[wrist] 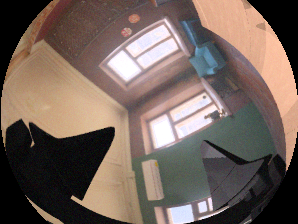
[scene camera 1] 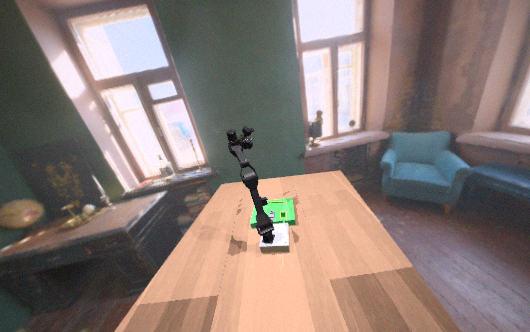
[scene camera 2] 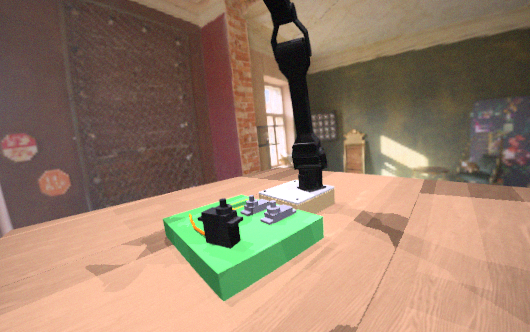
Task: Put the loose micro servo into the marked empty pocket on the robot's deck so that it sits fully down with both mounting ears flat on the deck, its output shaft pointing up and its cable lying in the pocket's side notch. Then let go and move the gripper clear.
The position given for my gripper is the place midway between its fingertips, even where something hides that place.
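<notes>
There's a black micro servo [scene camera 2: 221, 228] here, though in the wrist view it's out of frame. I can also see a green deck [scene camera 2: 263, 248]. As for my gripper [wrist: 160, 139], it's open and holding nothing.
</notes>
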